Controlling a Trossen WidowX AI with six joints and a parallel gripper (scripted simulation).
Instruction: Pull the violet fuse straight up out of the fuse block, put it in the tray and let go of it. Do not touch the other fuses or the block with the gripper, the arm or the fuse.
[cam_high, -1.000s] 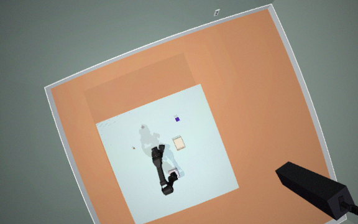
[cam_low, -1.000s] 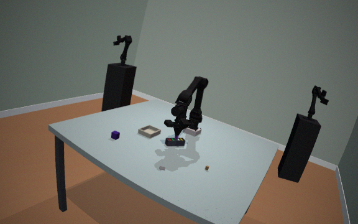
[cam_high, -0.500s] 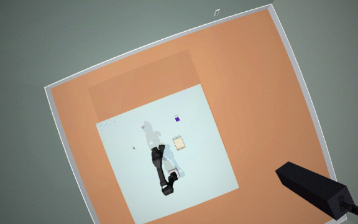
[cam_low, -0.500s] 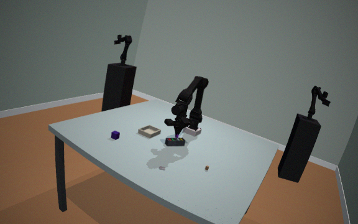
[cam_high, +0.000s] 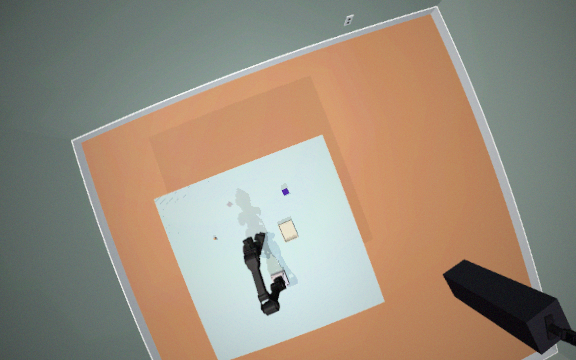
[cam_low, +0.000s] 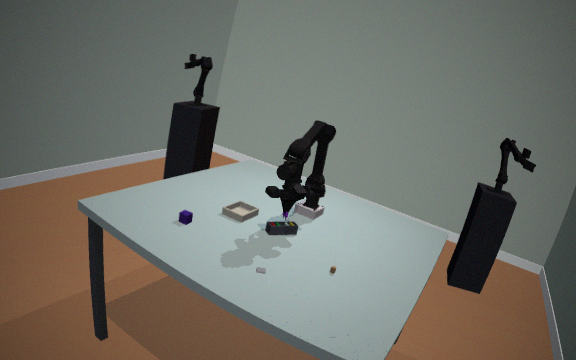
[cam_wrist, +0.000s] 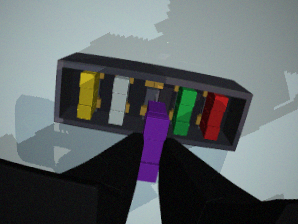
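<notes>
Right now my gripper tip is 40 mm past the tray, 200 mm to the left of it and 90 mm above it. From my gripper tip the other things lie so: brown block (180 mm ahead, 270 mm to the left, 80 mm below); then violet fuse (10 mm below); then purple cube (210 mm ahead, 330 mm to the right, 70 mm below).
</notes>
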